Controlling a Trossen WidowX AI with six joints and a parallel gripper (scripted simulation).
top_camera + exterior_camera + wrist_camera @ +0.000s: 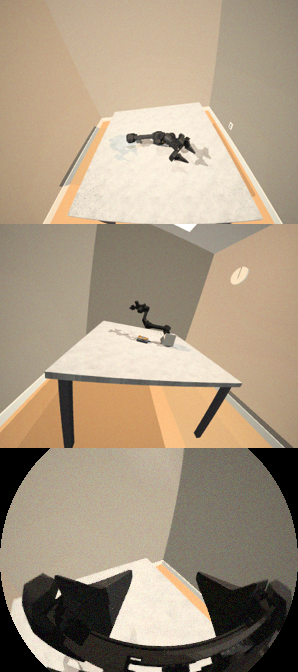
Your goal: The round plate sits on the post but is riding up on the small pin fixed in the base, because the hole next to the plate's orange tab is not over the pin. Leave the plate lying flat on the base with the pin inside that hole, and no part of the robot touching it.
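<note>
Now: gripper tip 160 mm past the plate, 370 mm to the right of it and 270 mm above it. From my gripper tip the other things lie so: base (180 mm behind, 390 mm to the left, 290 mm below).
</note>
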